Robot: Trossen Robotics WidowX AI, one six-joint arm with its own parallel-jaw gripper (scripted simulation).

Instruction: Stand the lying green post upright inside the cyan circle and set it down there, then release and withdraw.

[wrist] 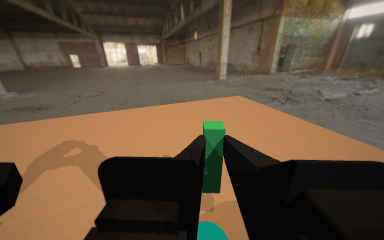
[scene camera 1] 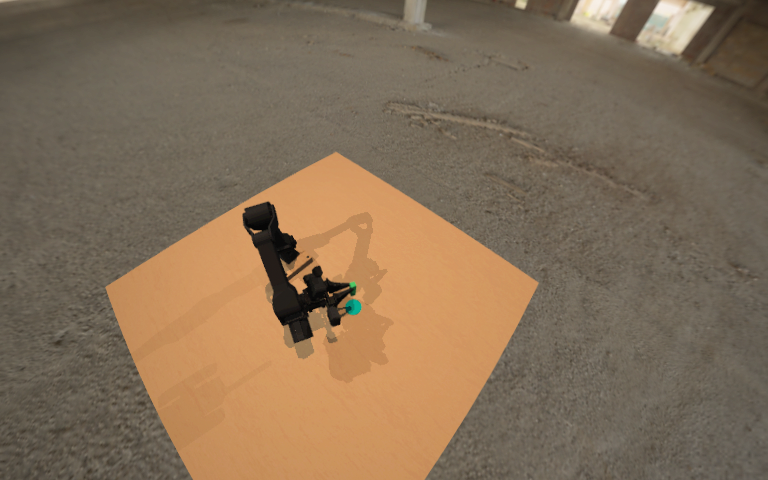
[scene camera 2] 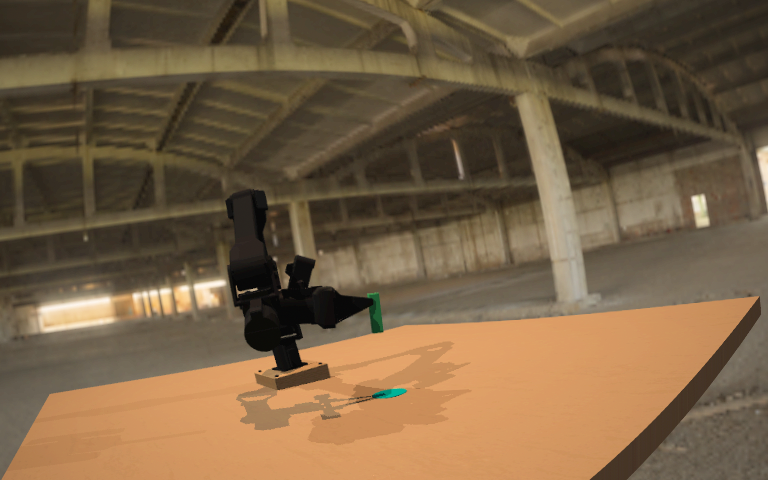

Labels:
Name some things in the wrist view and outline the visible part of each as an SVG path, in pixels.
The gripper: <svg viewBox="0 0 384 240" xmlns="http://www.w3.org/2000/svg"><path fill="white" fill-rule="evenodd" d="M14 163L0 162L0 216L15 205L23 182ZM224 136L224 160L249 240L384 240L383 162L339 160L288 160L281 162L229 135ZM205 136L199 135L175 157L118 156L104 160L98 167L98 178L106 205L95 219L95 227L89 230L84 240L197 240L205 168Z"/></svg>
A green post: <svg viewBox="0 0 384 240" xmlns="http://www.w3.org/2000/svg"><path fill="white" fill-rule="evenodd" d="M203 121L203 135L206 139L202 193L220 194L223 141L226 129L222 121Z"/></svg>

